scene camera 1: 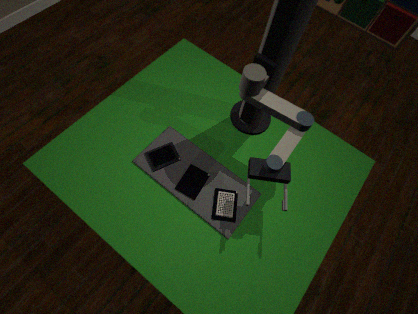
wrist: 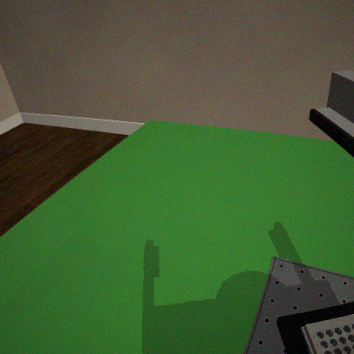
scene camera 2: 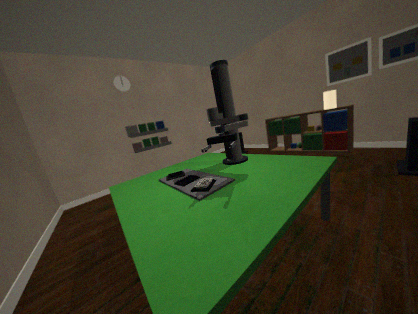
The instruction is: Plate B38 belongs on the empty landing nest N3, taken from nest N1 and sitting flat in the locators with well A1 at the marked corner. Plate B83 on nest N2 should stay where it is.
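Note:
A light plate with many wells [scene camera 1: 226, 203] [scene camera 2: 204, 183] [wrist: 338, 337] sits in a black nest at one end of the grey base board [scene camera 1: 231, 231] [scene camera 2: 200, 196] [wrist: 261, 325]. A flat black shape [scene camera 1: 193, 181] [scene camera 2: 186, 180], seemingly a bare nest, is in the middle. A dark raised piece with a paler rim [scene camera 1: 162, 156] [scene camera 2: 175, 175], perhaps a dark plate in its nest, is at the far end. Labels, nest numbers and well A1 are unreadable. My gripper [scene camera 1: 266, 206] is open and empty, in the air to the right of the light plate in scene camera 1.
The board lies on a green table top [scene camera 1: 125, 210] [scene camera 2: 240, 220] [wrist: 200, 200]. The arm's round base [scene camera 1: 250, 118] [scene camera 2: 235, 160] stands behind the board. The gripper's shadow falls beside and across the board's end. A shelf unit [scene camera 2: 351, 129] stands beyond the table.

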